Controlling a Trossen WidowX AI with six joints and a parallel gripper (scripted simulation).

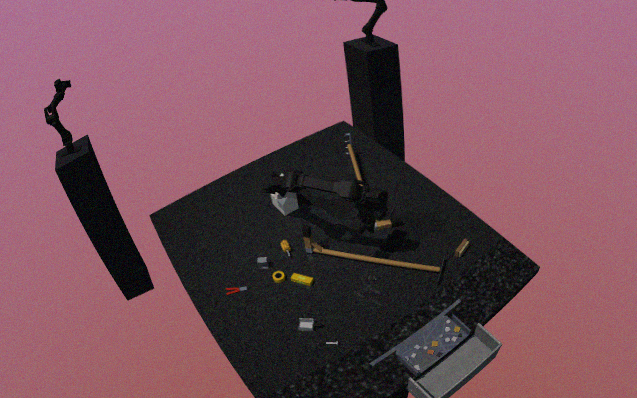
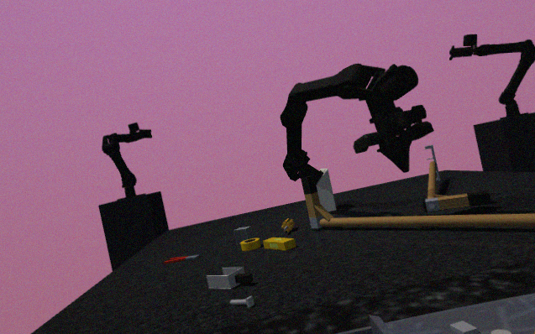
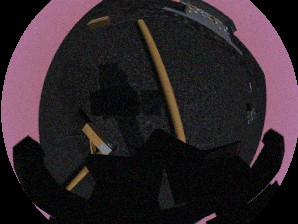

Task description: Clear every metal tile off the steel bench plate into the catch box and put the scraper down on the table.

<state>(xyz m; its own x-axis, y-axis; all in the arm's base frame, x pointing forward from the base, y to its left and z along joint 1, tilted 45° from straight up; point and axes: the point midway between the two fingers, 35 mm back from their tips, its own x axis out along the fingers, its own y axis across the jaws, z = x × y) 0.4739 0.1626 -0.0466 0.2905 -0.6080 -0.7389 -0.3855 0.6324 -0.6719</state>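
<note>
My gripper tip is now 60 mm above the long scraper, 50 mm short of it and 30 mm to the left of it. From my gripper tip the other things lie so: wooden block (320 mm to the left, 250 mm ahead, 100 mm below); then yellow block (320 mm to the right, 100 mm below, 40 mm behind); then yellow-handled screwdriver (290 mm to the right, 230 mm behind, 100 mm below).
</note>
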